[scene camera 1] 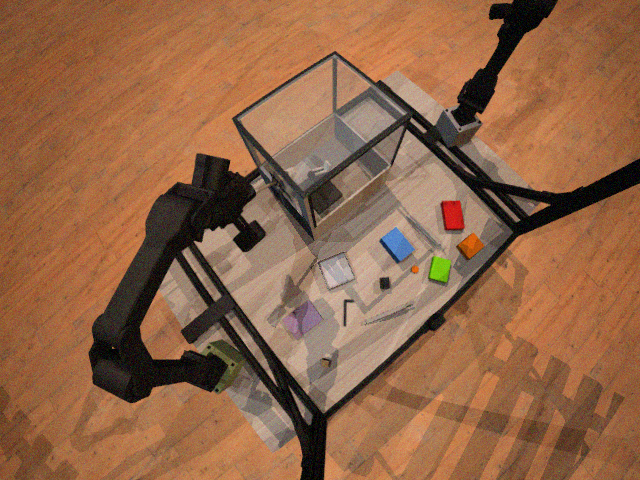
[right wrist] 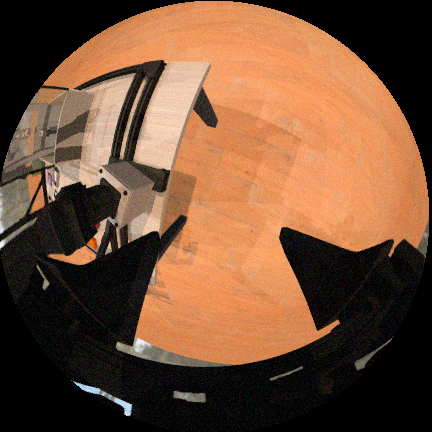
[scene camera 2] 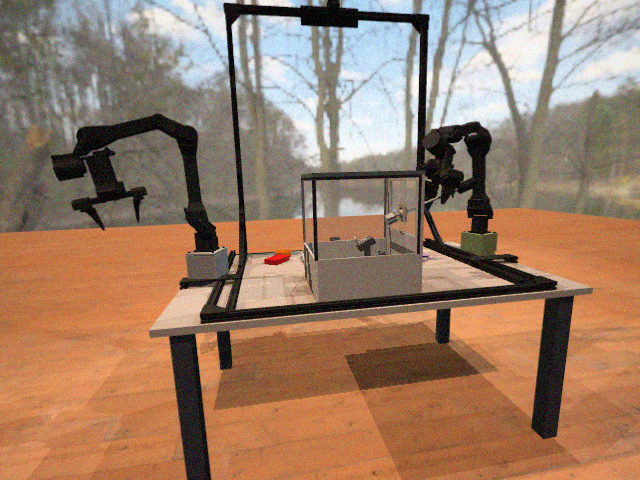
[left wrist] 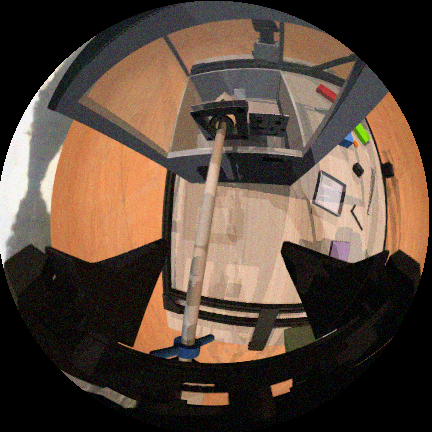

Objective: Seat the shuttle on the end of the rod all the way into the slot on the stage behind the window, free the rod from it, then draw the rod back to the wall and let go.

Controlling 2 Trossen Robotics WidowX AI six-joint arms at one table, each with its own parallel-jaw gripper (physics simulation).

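Frame: origin at the left arm's base, x ahead, y left, z up, level; millimetres.
Seen in the pictures: left gripper, fingertip midpoint: (scene camera 1: 242,209) (scene camera 2: 434,206) (left wrist: 226,246); right gripper, fingertip midpoint: (right wrist: 221,235) (scene camera 2: 121,226); left arm's base at its link origin: (scene camera 1: 212,368) (scene camera 2: 479,232); right arm's base at its link origin: (scene camera 1: 463,116) (right wrist: 107,197) (scene camera 2: 206,250).
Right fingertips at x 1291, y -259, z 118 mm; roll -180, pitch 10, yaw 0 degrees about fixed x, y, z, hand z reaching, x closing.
Note:
Pixels of each thing's top centre, then the offset from my right fingertips to it. "*": a spot on its surface instead.
- blue winged collar at its top centre: (left wrist: 180,356) 944 mm back, 400 mm left, 79 mm up
- enclosure at a spot on its surface: (scene camera 1: 285,86) * 611 mm back, 411 mm left, 136 mm up
- purple piece at its top centre: (scene camera 1: 302,319) (left wrist: 338,260) 1056 mm back, 129 mm left, 201 mm down
- small black cube at its top centre: (scene camera 1: 385,282) (left wrist: 359,168) 837 mm back, 28 mm right, 190 mm down
- hex key at its top centre: (scene camera 1: 348,312) 968 mm back, 21 mm left, 208 mm down
The pale rod (left wrist: 205,225) (scene camera 2: 433,199) slants through the enclosure's window side, with a blue winged collar (left wrist: 187,347) at its near end. At its inner end the pale shuttle (scene camera 2: 397,215) hangs above the enclosure floor, apart from a dark block (scene camera 2: 366,242) (scene camera 1: 326,196) that looks like the stage. The slot cannot be made out. My left gripper (left wrist: 226,246) is open at the outer end of the rod; the rod runs through the gap between its fingers in the left wrist view, nearer the left finger. My right gripper (right wrist: 221,235) (scene camera 2: 120,223) is open and empty, off the table's side.
The enclosure (scene camera 1: 285,86) (scene camera 2: 361,175) has clear panes and a dark frame. Red (scene camera 1: 452,215), blue (scene camera 1: 397,244), green (scene camera 1: 439,269) and orange (scene camera 1: 470,245) blocks, a purple piece (scene camera 1: 305,319), a small black cube (scene camera 1: 384,283) and a hex key (scene camera 1: 345,313) lie on the table.

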